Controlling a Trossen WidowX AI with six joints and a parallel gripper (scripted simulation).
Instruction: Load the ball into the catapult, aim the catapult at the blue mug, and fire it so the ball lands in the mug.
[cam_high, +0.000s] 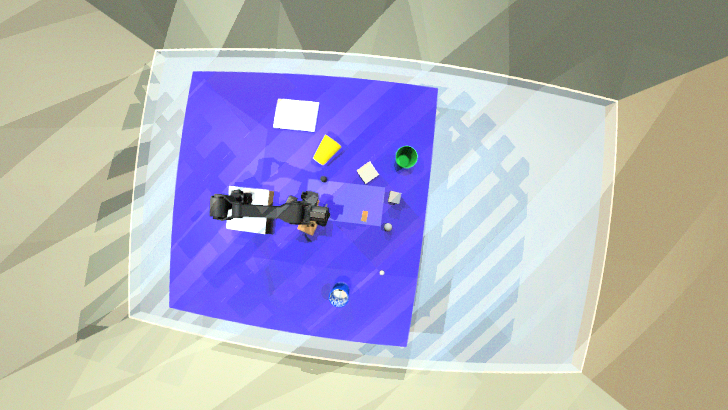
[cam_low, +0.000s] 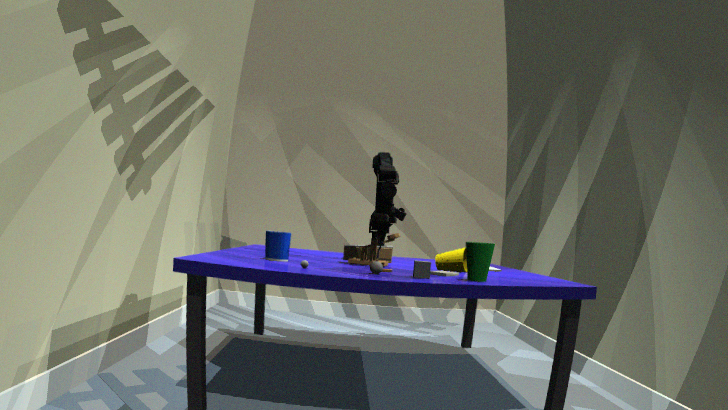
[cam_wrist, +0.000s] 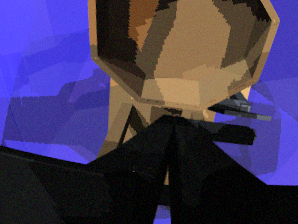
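The wooden catapult is 10 mm ahead of my gripper tip, 10 mm to the right of it and 30 mm below it. Round my gripper tip: orange block 230 mm ahead, 10 mm to the right, 90 mm below; then catapult frame 10 mm behind, 30 mm to the right, 10 mm below; then black ball 30 mm ahead, 150 mm to the left, 80 mm below.
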